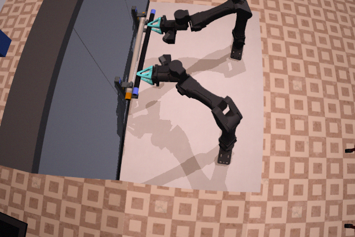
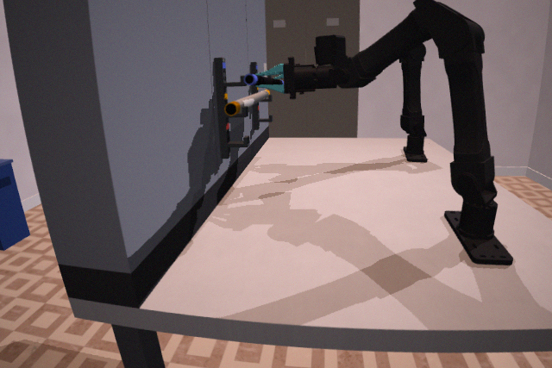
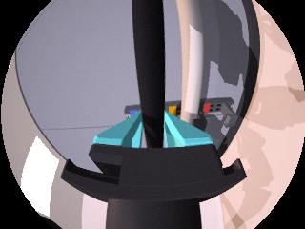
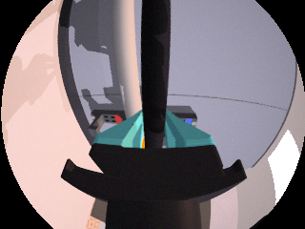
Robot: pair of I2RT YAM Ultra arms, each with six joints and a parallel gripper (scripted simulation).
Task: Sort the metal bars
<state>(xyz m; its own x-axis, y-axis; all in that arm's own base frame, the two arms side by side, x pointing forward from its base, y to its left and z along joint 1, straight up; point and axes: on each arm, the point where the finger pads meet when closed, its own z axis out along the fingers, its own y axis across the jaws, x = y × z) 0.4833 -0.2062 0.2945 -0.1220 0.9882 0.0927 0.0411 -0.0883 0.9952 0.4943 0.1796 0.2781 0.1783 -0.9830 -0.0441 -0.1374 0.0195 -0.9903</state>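
The dark metal bar lies 14 cm to the left of my right hand, 1 cm behind it and 1 cm above it. Round my right hand: pale metal bar 14 cm to the left, 4 cm below, 4 cm ahead; tall grey wall panel 20 cm to the left, 15 cm above, 14 cm ahead.
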